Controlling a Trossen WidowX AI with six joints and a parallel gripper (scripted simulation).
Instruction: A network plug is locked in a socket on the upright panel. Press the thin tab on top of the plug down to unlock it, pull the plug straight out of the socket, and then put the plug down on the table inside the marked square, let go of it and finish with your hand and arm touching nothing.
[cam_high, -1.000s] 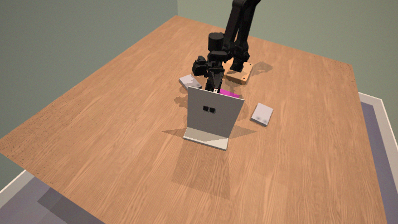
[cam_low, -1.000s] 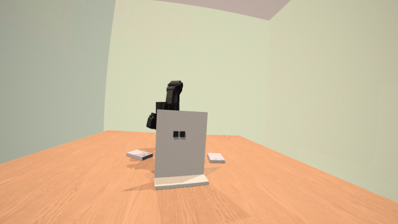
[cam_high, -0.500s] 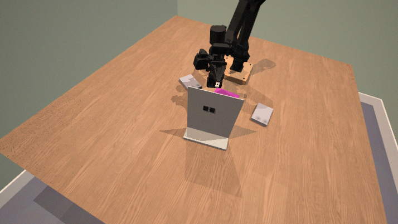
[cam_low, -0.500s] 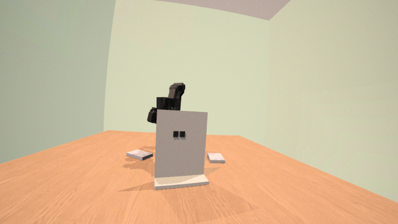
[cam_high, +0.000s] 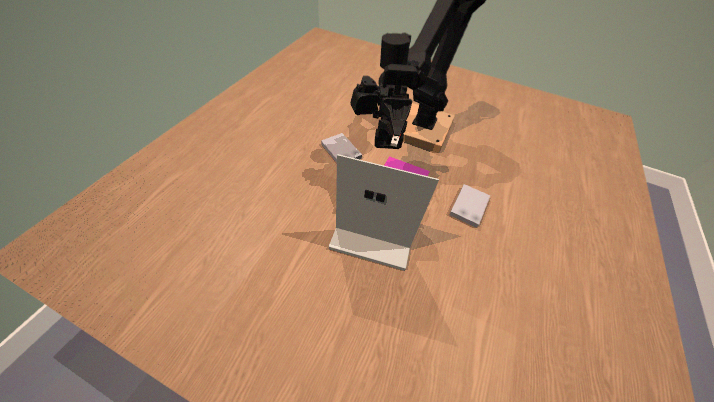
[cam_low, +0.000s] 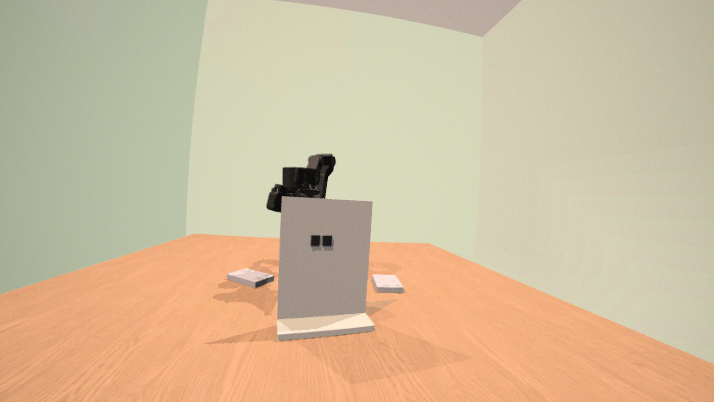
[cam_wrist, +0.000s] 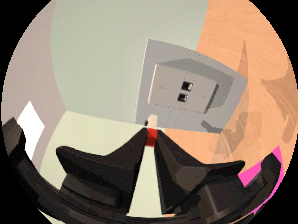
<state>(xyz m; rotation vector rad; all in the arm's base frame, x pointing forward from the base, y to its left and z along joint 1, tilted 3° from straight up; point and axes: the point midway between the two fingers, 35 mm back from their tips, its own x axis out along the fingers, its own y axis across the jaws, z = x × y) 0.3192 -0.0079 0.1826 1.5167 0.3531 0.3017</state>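
Right now the square is 110 mm behind my gripper tip, 10 mm to the left of it and 210 mm below it. The rest, counted from my gripper tip: plug right at my gripper tip; then panel 110 mm ahead, 10 mm to the left, 110 mm below.
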